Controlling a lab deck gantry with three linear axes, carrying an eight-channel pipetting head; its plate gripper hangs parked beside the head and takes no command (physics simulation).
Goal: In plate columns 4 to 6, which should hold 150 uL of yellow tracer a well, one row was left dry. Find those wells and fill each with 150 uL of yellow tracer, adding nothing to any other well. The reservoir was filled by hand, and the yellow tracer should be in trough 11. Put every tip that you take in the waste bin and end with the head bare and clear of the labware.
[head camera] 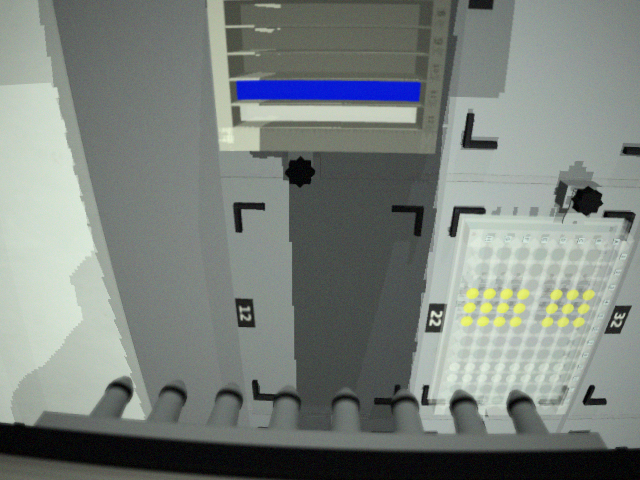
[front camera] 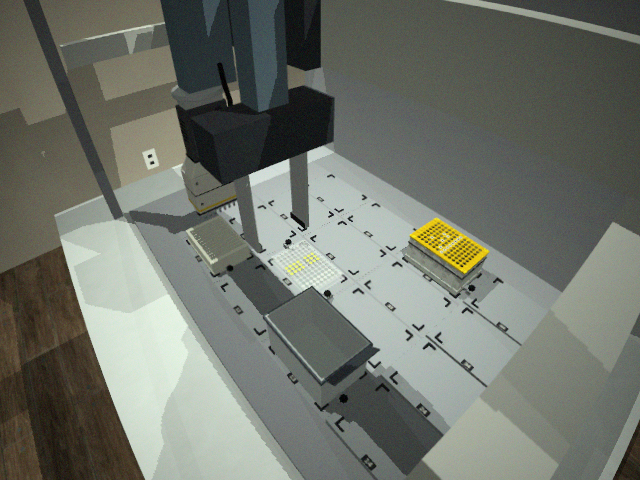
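The reservoir stands at left; its trough numbered 11 holds blue liquid, trough 12 looks pale, and no yellow shows in troughs 8 to 12. The well plate has yellow wells in columns 4 to 6, with row D pale between E and C. The pipetting head hangs above and behind the reservoir, its nozzles bare. The parked plate gripper is open and empty. The yellow tip rack is at right; the grey waste bin is in front.
Black knobs stand beside the labware. The gripper's long fingers hang between reservoir and plate in the front view. A pale frame beam crosses the lower right, and a dark post rises at left.
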